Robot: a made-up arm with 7 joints. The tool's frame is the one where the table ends. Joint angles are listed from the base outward.
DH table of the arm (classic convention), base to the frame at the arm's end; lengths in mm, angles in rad. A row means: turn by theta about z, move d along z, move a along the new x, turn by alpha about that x. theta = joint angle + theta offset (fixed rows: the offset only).
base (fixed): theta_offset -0.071, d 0, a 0, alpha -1.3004
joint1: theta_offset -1.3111, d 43, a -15.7, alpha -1.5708
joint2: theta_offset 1.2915, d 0, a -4, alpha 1.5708
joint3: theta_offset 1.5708, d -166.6, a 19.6, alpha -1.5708
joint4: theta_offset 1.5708, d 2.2, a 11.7, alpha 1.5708
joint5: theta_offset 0, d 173.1, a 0.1, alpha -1.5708
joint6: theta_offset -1.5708, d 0, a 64.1, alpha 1.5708
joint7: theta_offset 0, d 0, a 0, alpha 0
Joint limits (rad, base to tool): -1.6..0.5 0..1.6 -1.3..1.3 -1.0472..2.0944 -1.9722..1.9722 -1.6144..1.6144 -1.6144..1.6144
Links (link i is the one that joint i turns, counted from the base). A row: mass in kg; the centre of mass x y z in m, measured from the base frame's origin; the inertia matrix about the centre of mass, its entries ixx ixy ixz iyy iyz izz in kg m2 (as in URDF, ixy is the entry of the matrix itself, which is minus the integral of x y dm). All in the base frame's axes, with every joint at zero. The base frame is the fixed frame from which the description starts. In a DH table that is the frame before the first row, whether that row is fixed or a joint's. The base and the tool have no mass.
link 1: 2.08; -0.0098 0.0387 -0.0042; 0.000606 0.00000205 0 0.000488 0.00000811 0.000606
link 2: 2.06; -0.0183 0.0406 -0.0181; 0.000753 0 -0.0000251 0.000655 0 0.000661
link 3: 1.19; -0.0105 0.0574 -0.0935; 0.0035 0 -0.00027 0.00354 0 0.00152
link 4: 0.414; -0.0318 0.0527 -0.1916; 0.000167 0 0 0.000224 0 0.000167
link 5: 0.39; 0.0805 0.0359 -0.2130; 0.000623 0 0.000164 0.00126 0 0.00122
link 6: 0.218; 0.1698 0.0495 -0.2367; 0.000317 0 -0.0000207 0.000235 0 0.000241
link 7: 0.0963; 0.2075 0.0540 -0.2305; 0.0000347 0 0.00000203 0.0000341 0 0.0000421
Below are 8 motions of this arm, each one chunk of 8 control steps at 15 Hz.
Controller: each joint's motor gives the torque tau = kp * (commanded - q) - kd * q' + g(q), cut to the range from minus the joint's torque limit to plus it. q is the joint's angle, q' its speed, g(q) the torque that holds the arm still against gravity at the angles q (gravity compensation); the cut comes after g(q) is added. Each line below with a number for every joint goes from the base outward.
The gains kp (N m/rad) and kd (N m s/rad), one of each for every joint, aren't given. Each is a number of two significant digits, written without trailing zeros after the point. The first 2 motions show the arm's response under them.
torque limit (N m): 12 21 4.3 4.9 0.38 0.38 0.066
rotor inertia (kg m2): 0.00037 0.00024 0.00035 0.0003 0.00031 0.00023 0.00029
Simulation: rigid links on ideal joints. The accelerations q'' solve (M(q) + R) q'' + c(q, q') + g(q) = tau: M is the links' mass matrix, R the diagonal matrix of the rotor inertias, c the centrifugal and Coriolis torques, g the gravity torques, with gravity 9.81 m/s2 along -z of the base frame. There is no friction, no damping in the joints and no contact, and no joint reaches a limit. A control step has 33 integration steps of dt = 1/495 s. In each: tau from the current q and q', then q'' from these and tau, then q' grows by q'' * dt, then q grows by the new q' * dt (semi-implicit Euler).
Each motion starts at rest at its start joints. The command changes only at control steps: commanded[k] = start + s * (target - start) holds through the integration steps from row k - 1 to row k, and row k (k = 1, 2, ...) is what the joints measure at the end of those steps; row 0 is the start. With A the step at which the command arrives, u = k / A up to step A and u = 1 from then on. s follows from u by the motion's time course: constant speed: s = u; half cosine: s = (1 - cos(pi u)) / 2; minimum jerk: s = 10 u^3 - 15 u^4 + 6 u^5; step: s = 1 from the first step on.
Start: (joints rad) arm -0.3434 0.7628 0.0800 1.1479 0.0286 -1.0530 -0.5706
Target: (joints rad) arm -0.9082 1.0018 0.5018 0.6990 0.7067 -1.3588 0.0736
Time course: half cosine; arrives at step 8
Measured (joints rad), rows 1 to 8:
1: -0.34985 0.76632 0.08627 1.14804 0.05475 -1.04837 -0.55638
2: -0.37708 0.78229 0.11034 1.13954 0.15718 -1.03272 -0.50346
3: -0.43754 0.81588 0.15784 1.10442 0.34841 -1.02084 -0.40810
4: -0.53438 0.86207 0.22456 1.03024 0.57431 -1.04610 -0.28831
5: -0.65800 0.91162 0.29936 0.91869 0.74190 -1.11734 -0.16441
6: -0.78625 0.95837 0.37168 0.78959 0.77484 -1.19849 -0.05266
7: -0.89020 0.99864 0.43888 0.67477 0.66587 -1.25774 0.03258
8: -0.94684 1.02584 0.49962 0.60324 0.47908 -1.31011 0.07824
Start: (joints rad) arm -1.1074 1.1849 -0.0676 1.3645 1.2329 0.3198 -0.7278
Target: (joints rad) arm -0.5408 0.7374 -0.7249 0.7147 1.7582 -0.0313 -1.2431
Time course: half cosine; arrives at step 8
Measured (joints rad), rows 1 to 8:
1: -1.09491 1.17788 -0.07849 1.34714 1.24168 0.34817 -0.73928
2: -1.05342 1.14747 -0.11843 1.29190 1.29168 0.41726 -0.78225
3: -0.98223 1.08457 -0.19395 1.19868 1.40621 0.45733 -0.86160
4: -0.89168 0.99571 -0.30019 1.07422 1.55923 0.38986 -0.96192
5: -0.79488 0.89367 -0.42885 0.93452 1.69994 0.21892 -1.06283
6: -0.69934 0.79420 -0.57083 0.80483 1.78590 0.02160 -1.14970
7: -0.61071 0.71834 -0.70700 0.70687 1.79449 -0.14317 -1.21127
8: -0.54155 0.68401 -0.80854 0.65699 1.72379 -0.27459 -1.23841
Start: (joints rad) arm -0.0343 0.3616 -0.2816 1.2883 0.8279 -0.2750 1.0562
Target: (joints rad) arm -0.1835 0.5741 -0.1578 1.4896 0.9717 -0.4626 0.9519
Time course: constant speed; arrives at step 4
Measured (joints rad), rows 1 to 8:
1: -0.04976 0.38523 -0.27727 1.32272 0.82007 -0.38354 1.04158
2: -0.08015 0.44238 -0.25142 1.37109 0.85226 -0.49460 1.01310
3: -0.12178 0.51445 -0.21225 1.42217 0.92801 -0.49106 0.98343
4: -0.16673 0.58307 -0.17352 1.47308 1.00489 -0.42382 0.95557
5: -0.19106 0.61640 -0.15250 1.48594 1.05153 -0.29467 0.94434
6: -0.19692 0.60668 -0.14886 1.48557 1.04714 -0.24220 0.94758
7: -0.19210 0.58143 -0.15363 1.48656 0.99757 -0.35250 0.95127
8: -0.18453 0.56220 -0.15912 1.48704 0.94574 -0.51176 0.95160

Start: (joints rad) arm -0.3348 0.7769 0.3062 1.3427 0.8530 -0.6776 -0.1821
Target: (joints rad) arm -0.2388 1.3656 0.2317 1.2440 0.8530 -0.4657 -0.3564
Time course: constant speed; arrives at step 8
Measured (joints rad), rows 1 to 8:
1: -0.32915 0.81228 0.28177 1.34604 0.84251 -0.72196 -0.19762
2: -0.31515 0.89319 0.27014 1.33673 0.86757 -0.73693 -0.22439
3: -0.30021 0.99218 0.27262 1.31867 0.90500 -0.64942 -0.24858
4: -0.28823 1.08286 0.27730 1.30076 0.91583 -0.51475 -0.26859
5: -0.27759 1.15869 0.27577 1.28691 0.88974 -0.43430 -0.28710
6: -0.26641 1.22544 0.26623 1.27604 0.84958 -0.43682 -0.30684
7: -0.25474 1.29103 0.25187 1.26429 0.82632 -0.47283 -0.32865
8: -0.24304 1.36084 0.23755 1.25041 0.83150 -0.48830 -0.35148

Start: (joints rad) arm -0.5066 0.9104 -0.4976 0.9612 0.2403 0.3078 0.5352
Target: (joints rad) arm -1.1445 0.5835 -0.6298 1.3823 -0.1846 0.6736 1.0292
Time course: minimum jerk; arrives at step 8
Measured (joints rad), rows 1 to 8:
1: -0.51174 0.90673 -0.49881 0.96936 0.24141 0.31395 0.53965
2: -0.54287 0.88469 -0.50661 1.01419 0.24250 0.35731 0.56799
3: -0.61597 0.83420 -0.52632 1.10203 0.21928 0.47060 0.63840
4: -0.72850 0.76037 -0.55641 1.20985 0.13643 0.61835 0.74666
5: -0.86325 0.67921 -0.58851 1.30123 -0.01026 0.72309 0.86719
6: -0.99643 0.61014 -0.61289 1.34603 -0.18222 0.73446 0.96784
7: -1.10395 0.56920 -0.62397 1.33724 -0.32702 0.65201 1.02616
8: -1.17079 0.55942 -0.62217 1.29965 -0.40199 0.51993 1.04052

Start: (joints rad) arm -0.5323 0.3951 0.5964 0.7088 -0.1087 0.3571 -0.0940
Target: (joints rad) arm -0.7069 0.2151 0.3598 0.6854 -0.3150 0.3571 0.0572
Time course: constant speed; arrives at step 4
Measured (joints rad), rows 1 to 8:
1: -0.54458 0.37204 0.59936 0.70486 -0.09044 0.34918 -0.07029
2: -0.57464 0.32646 0.56405 0.70495 -0.09364 0.34347 -0.02402
3: -0.61942 0.27011 0.49030 0.70940 -0.15076 0.36215 0.01960
4: -0.67183 0.21289 0.40102 0.71056 -0.25500 0.39375 0.05344
5: -0.71319 0.18319 0.31398 0.69778 -0.38769 0.42689 0.06116
6: -0.73501 0.18334 0.28002 0.67409 -0.47756 0.43483 0.04998
7: -0.73957 0.19944 0.29770 0.65795 -0.48083 0.38581 0.04377
8: -0.73236 0.21688 0.33806 0.65503 -0.40799 0.30662 0.04870

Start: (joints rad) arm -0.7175 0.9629 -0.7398 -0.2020 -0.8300 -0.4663 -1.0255
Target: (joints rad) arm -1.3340 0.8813 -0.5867 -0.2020 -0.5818 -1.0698 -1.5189
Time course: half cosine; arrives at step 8
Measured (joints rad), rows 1 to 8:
1: -0.72739 0.96067 -0.74461 -0.19691 -0.82602 -0.47200 -1.03532
2: -0.76487 0.95229 -0.75468 -0.18390 -0.80467 -0.48615 -1.07371
3: -0.83838 0.93725 -0.75848 -0.16992 -0.75422 -0.51734 -1.14742
4: -0.94391 0.91876 -0.74322 -0.16180 -0.68064 -0.59061 -1.24507
5: -1.06859 0.90100 -0.70249 -0.16305 -0.60757 -0.71534 -1.34714
6: -1.19355 0.88793 -0.64130 -0.17626 -0.56517 -0.86752 -1.43574
7: -1.29658 0.88191 -0.57567 -0.20081 -0.57285 -1.00970 -1.49819
8: -1.35715 0.88274 -0.52473 -0.22930 -0.62360 -1.11256 -1.52592

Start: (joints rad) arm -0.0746 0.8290 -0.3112 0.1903 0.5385 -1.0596 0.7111
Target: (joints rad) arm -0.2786 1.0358 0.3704 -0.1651 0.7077 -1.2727 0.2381
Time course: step
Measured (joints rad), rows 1 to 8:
1: -0.09514 0.93450 -0.18299 0.04445 0.74817 -1.15704 0.46633
2: -0.21292 1.03213 0.13717 -0.07273 1.03494 -1.37057 0.19660
3: -0.31905 1.08167 0.41485 -0.16285 1.13927 -1.09420 0.14228
4: -0.34792 1.09039 0.55746 -0.21909 0.98918 -0.71783 0.19243
5: -0.33416 1.07084 0.58286 -0.20916 0.66826 -0.77738 0.24474
6: -0.30615 1.04577 0.49692 -0.17320 0.44452 -1.09944 0.26059
7: -0.28191 1.02621 0.38328 -0.16437 0.46925 -1.33972 0.25755
8: -0.26811 1.02023 0.31241 -0.16807 0.66145 -1.40870 0.24685

